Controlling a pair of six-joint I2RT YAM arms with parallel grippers.
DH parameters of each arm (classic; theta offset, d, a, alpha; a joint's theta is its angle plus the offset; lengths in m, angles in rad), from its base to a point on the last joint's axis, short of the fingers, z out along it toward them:
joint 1: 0 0.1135 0.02 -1.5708
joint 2: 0 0 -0.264 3.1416
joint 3: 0.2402 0 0.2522 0
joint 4: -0.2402 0 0.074 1.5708
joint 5: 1.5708 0 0 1.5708
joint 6: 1.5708 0.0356 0 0
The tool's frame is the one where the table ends.
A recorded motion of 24 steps. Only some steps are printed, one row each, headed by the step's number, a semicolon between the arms.
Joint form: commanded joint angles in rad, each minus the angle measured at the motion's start. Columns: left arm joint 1, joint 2, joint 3, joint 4, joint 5, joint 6; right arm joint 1, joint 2, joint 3, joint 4, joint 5, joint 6.
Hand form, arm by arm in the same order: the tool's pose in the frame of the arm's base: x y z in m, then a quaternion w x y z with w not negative. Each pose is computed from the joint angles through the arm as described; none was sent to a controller.
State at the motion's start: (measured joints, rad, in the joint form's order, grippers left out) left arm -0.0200 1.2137 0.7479 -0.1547 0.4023 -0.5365; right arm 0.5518 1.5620 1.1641 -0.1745 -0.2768 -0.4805
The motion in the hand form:
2: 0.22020 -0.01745 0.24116 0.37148 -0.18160 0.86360 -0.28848; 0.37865 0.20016 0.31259 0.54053 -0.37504 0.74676 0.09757
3: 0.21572 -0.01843 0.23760 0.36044 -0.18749 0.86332 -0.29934; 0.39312 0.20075 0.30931 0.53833 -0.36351 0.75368 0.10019
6: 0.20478 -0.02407 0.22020 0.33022 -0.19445 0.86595 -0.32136; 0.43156 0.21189 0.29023 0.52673 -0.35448 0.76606 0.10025
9: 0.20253 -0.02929 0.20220 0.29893 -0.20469 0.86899 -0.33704; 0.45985 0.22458 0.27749 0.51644 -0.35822 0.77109 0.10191
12: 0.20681 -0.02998 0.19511 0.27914 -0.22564 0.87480 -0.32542; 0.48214 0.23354 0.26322 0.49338 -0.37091 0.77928 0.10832
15: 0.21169 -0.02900 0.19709 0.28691 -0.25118 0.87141 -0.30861; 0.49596 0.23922 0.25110 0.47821 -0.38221 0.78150 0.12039
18: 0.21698 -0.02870 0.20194 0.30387 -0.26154 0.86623 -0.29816; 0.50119 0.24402 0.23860 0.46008 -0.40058 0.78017 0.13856
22: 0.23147 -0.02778 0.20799 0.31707 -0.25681 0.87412 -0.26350; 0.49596 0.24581 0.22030 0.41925 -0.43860 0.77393 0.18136
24: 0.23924 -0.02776 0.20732 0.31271 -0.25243 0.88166 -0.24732; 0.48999 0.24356 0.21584 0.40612 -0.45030 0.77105 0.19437
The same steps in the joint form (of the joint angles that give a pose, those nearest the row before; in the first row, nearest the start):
2: -0.0033 -0.1823 -0.0961 -0.1020 -0.0492 -0.0809; -0.0785 0.2246 0.3230 0.0608 0.1202 0.1254
3: -0.0055 -0.1979 -0.1146 -0.1088 -0.0310 -0.1034; -0.0925 0.2765 0.3765 0.0549 0.1174 0.1448
6: -0.0290 -0.2259 -0.1873 -0.0943 0.0021 -0.1504; -0.1072 0.4408 0.5349 0.0332 0.1169 0.1594
9: -0.0513 -0.2017 -0.2395 -0.0534 0.0261 -0.1961; -0.1091 0.5784 0.7004 -0.0187 0.1096 0.1563
12: -0.0569 -0.1569 -0.2327 -0.0621 0.0019 -0.2211; -0.1135 0.7039 0.8668 -0.1130 0.0836 0.1423
15: -0.0594 -0.1393 -0.2149 -0.0596 -0.0548 -0.2554; -0.1170 0.7914 0.9797 -0.1713 0.0487 0.1328
18: -0.0627 -0.1281 -0.1959 -0.0436 -0.0976 -0.2694; -0.1162 0.8432 1.0341 -0.2125 -0.0009 0.1156
22: -0.0628 -0.0651 -0.1312 -0.0611 -0.1602 -0.2239; -0.1162 0.8578 1.0145 -0.2662 -0.1143 0.0731
24: -0.0628 -0.0218 -0.0998 -0.0760 -0.1791 -0.1982; -0.1174 0.8359 0.9663 -0.2697 -0.1498 0.0555

